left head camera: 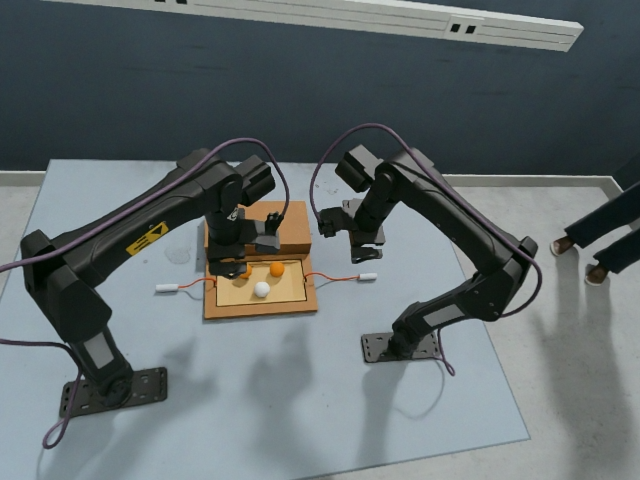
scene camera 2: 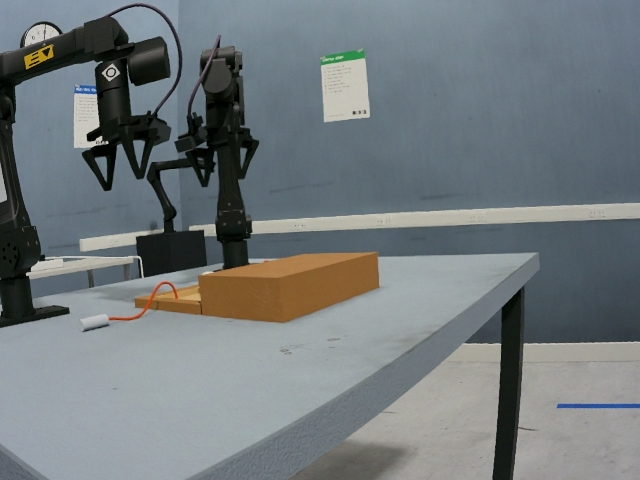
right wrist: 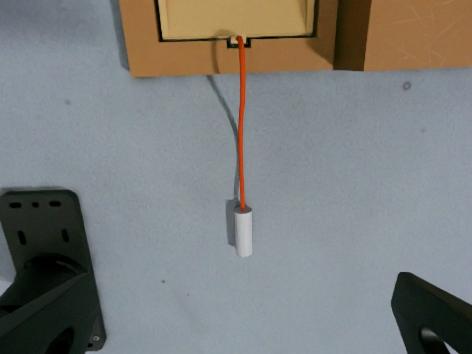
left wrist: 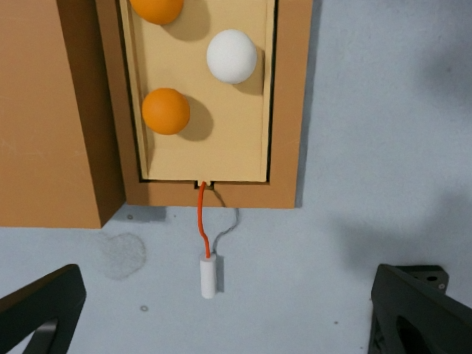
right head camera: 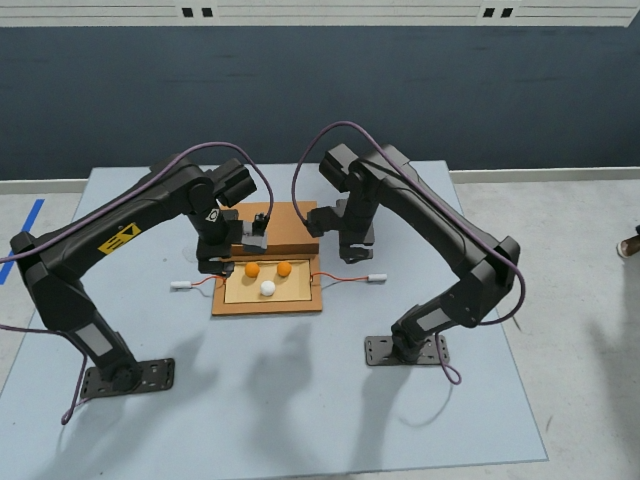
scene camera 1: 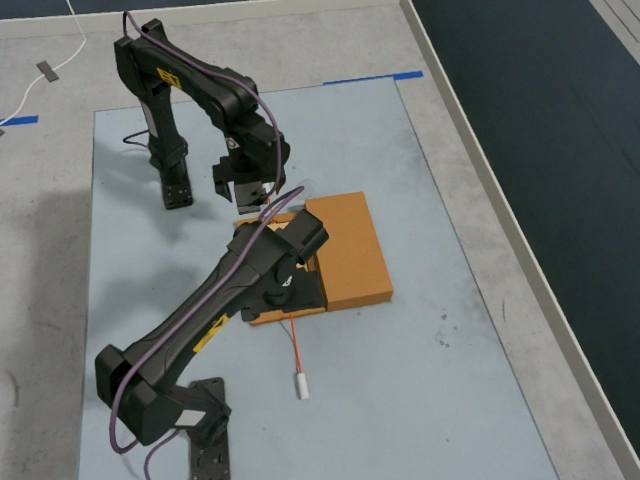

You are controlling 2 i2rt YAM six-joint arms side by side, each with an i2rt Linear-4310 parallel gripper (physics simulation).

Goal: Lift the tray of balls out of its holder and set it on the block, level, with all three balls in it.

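Frame: origin at the left arm's base, x ahead, y left, z up, level; metres.
Where they show: left gripper, fingertip midpoint: (left head camera: 232, 257) (scene camera 2: 222, 183) (left wrist: 229, 278) (right head camera: 228, 257); right gripper, fingertip midpoint: (left head camera: 351, 244) (scene camera 2: 123, 185) (right wrist: 244, 287) (right head camera: 348, 244) (scene camera 1: 284, 308); left arm's base, origin of the base link: (left head camera: 116, 391) (right head camera: 129, 378) (scene camera 1: 175, 177); right arm's base, origin of the base link: (left head camera: 400, 346) (scene camera 2: 19, 320) (right wrist: 60, 275) (right head camera: 406, 350) (scene camera 1: 209, 430).
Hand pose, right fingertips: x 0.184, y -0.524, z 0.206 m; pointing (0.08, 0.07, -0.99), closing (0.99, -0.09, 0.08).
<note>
Each offset is from my right fingertips to the top centre of the thing. "spot": to the spot under its first point. Level surfaces: height alone.
A pale yellow tray {dy +0.195, dx +0.029, dz -0.189 m} (right head camera: 294, 291) (left wrist: 215, 160) lies in its brown holder (right head camera: 266, 308) (left wrist: 250, 195). It holds two orange balls {dy +0.236, dx +0.059, dz -0.160 m} (right head camera: 251, 269) {dy +0.150, dx +0.054, dz -0.160 m} (right head camera: 283, 269) and a white ball {dy +0.197, dx +0.001, dz -0.160 m} (right head camera: 267, 288) (left wrist: 232, 56). The brown block {dy +0.184, dx +0.188, dz -0.146 m} (right head camera: 294, 222) (scene camera 2: 330, 276) adjoins the holder. Orange cords run from the tray's two ends to a white handle {spot: dy +0.425, dx +0.041, dz -0.188 m} (right head camera: 180, 284) (left wrist: 208, 277) at the left and another white handle (right head camera: 376, 277) (right wrist: 243, 232) at the right. My left gripper (scene camera 2: 223, 180) (left wrist: 229, 278) is open above the left handle. My right gripper (scene camera 2: 124, 183) (right wrist: 244, 287) is open above the right handle. Both point down.
The blue-grey table {dz -0.206 m} (right head camera: 248, 423) carries both arm bases (right head camera: 127, 378) (right head camera: 406, 350). The left arm's base plate also shows in the left wrist view (left wrist: 422, 272), the right arm's in the right wrist view (right wrist: 45, 225). A wall stands beyond the table's far edge.
</note>
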